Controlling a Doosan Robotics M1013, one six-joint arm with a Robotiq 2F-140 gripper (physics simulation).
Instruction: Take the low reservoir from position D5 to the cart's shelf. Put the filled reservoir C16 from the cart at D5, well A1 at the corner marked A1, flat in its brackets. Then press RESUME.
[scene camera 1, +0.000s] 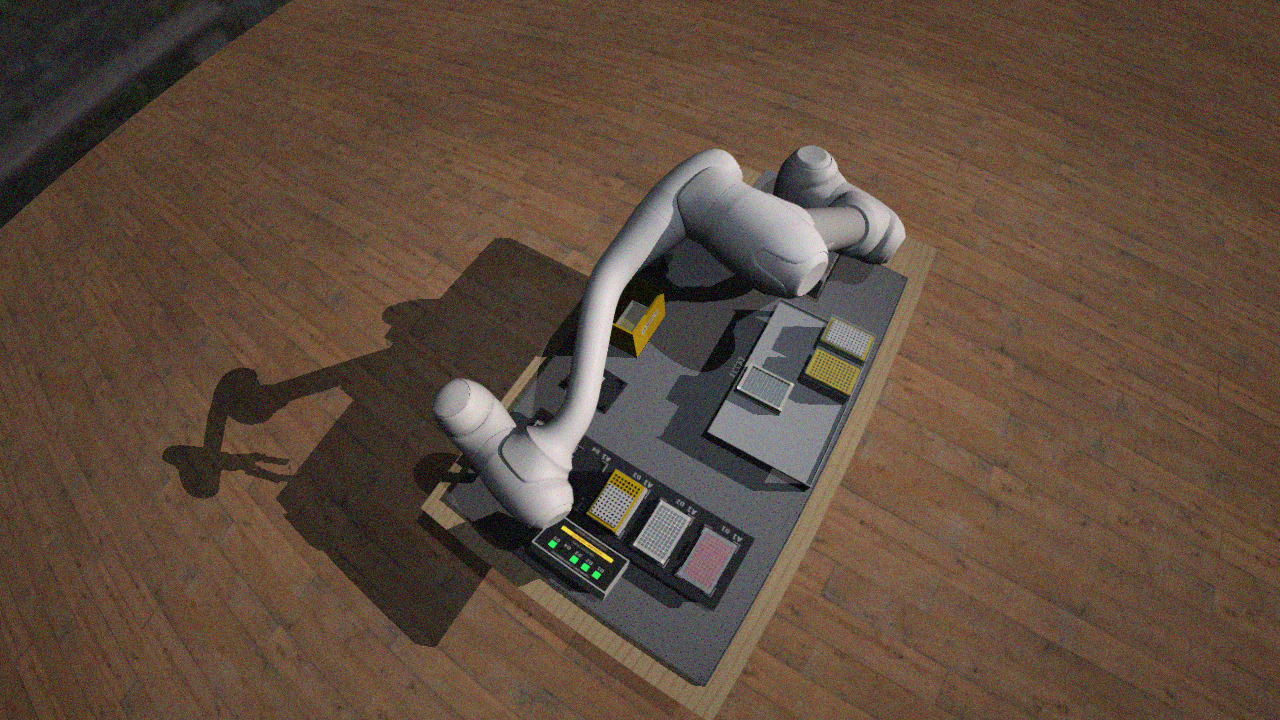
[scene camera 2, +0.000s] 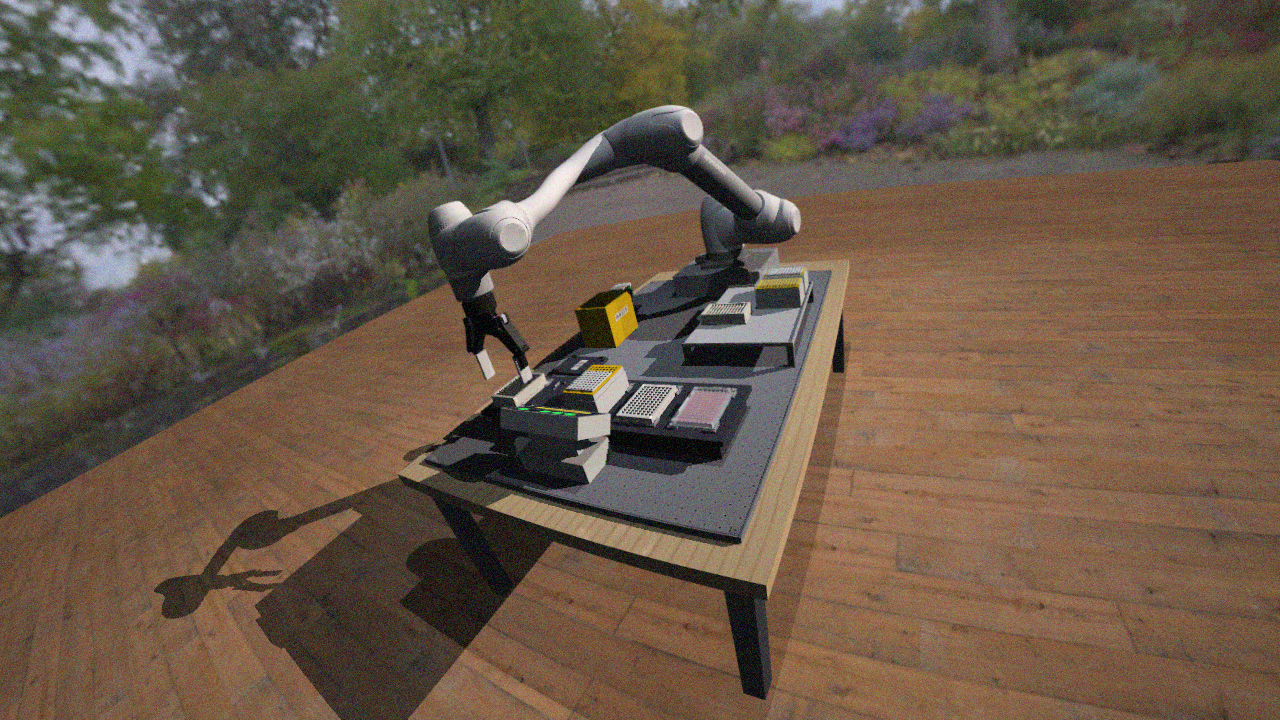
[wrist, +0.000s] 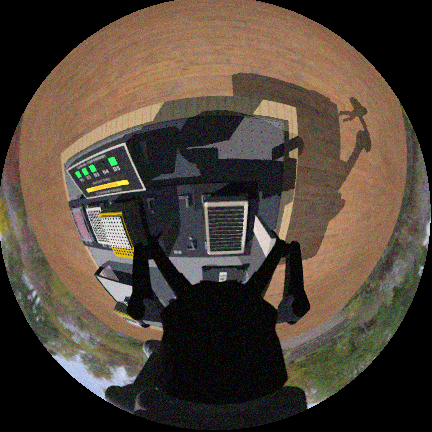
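Pixels of known places: gripper, between the fingertips: (scene camera 2: 508, 378) (wrist: 216, 223); arm's base, origin of its link: (scene camera 2: 727, 261).
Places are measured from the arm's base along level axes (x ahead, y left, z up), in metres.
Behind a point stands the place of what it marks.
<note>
The low reservoir (scene camera 2: 519, 390) @[z -0.003, x 0.981, y -0.315 m] (wrist: 226, 228) @[z -0.004, x 0.961, y -0.335 m], a pale-rimmed tray with dark ribs, lies at D5 at the deck's end; the arm hides it in scene camera 1. My gripper (scene camera 2: 504, 365) @[z 0.042, x 1.000, y -0.317 m] (wrist: 216, 223) @[z 0.042, x 1.000, y -0.317 m] is open and empty, its fingers above the reservoir and wide to either side in the wrist view. A pale-rimmed reservoir (scene camera 1: 765, 387) @[z 0.003, x 0.561, y 0.116 m] (scene camera 2: 725, 313) @[z 0.012, x 0.602, y 0.122 m] lies on the raised grey cart shelf (scene camera 1: 787, 447) @[z -0.020, x 0.677, y 0.225 m] (scene camera 2: 742, 335) @[z -0.019, x 0.682, y 0.180 m]; its label is unreadable. The control panel (scene camera 1: 581, 557) @[z 0.044, x 1.132, y -0.090 m] (wrist: 106, 170) @[z 0.044, x 1.127, y -0.134 m] has green lamps at D1, D2, D3 and D5, a dark D4 and a yellow bar. RESUME is not readable.
A pink plate (scene camera 1: 707, 559) @[z -0.015, x 1.005, y 0.159 m] (scene camera 2: 704, 408) @[z -0.016, x 1.019, y 0.168 m], a white plate (scene camera 1: 663, 531) @[z -0.019, x 0.992, y 0.040 m] (scene camera 2: 647, 404) @[z -0.015, x 1.010, y 0.044 m] and a yellow-and-white tip box (scene camera 1: 617, 501) @[z 0.036, x 0.984, y -0.080 m] (scene camera 2: 595, 385) @[z 0.036, x 1.020, y -0.059 m] stand on the deck. Yellow (scene camera 1: 833, 371) @[z 0.041, x 0.463, y 0.258 m] and white (scene camera 1: 847, 337) @[z 0.045, x 0.356, y 0.263 m] boxes stand on the cart. A yellow bin (scene camera 1: 651, 326) @[z -0.031, x 0.510, y -0.239 m] (scene camera 2: 608, 319) @[z 0.017, x 0.594, y -0.245 m] stands behind.
</note>
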